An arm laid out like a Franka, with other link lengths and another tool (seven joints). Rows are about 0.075 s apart.
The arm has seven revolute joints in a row. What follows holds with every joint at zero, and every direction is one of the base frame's. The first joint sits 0.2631 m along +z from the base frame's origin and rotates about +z. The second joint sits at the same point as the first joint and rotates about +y. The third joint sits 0.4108 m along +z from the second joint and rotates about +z. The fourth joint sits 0.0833 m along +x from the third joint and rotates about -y. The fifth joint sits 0.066 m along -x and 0.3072 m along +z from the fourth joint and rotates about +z. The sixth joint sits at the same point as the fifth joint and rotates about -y. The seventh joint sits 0.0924 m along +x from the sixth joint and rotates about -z. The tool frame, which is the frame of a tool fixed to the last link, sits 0.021 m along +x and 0.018 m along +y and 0.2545 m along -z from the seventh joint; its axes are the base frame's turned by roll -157.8, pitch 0 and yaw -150.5 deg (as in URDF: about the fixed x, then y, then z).
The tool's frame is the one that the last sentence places.
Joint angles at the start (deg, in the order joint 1, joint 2, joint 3, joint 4, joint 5, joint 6, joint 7):
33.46, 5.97, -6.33, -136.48, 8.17, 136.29, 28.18
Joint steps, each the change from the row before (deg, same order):
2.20, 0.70, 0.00, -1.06, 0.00, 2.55, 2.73
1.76, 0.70, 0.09, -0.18, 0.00, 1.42, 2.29
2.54, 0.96, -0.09, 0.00, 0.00, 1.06, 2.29
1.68, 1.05, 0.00, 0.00, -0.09, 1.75, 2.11
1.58, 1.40, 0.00, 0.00, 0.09, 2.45, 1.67
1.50, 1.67, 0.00, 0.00, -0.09, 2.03, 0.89
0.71, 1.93, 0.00, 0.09, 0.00, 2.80, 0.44
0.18, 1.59, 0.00, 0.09, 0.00, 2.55, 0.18
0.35, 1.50, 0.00, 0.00, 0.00, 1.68, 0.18
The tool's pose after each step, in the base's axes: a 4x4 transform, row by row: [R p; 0 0 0 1], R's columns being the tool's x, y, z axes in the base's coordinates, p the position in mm. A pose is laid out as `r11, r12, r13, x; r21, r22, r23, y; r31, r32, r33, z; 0, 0, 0, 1`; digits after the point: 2 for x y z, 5 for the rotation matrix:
-0.92458, -0.37982, 0.02985, 393.85; -0.36825, 0.87083, -0.32564, 238.47; 0.09769, -0.31208, -0.94502, 187.25; 0, 0, 0, 1
-0.92876, -0.36899, 0.03530, 390.55; -0.35944, 0.87325, -0.32900, 251.36; 0.09057, -0.31826, -0.94367, 182.85; 0, 0, 0, 1
-0.92836, -0.36967, 0.03856, 383.39; -0.36051, 0.87037, -0.33539, 268.10; 0.09042, -0.32526, -0.94129, 176.80; 0, 0, 0, 1
-0.93227, -0.35856, 0.04807, 381.88; -0.35300, 0.87255, -0.33769, 280.88; 0.07914, -0.33179, -0.94003, 171.17; 0, 0, 0, 1
-0.93537, -0.34794, 0.06340, 382.48; -0.34834, 0.87530, -0.33542, 294.49; 0.06121, -0.33583, -0.93993, 163.93; 0, 0, 0, 1
-0.93230, -0.35363, 0.07588, 380.69; -0.35769, 0.87041, -0.33831, 306.50; 0.05359, -0.34255, -0.93797, 153.62; 0, 0, 0, 1
-0.93217, -0.34949, 0.09439, 385.68; -0.36029, 0.87032, -0.33575, 315.31; 0.03519, -0.34699, -0.93721, 142.97; 0, 0, 0, 1
-0.93322, -0.34140, 0.11199, 392.68; -0.35897, 0.87253, -0.33140, 320.44; 0.01543, -0.34947, -0.93682, 134.73; 0, 0, 0, 1
-0.93255, -0.34097, 0.11868, 394.69; -0.36088, 0.87072, -0.33407, 324.21; 0.01057, -0.35437, -0.93505, 124.96; 0, 0, 0, 1

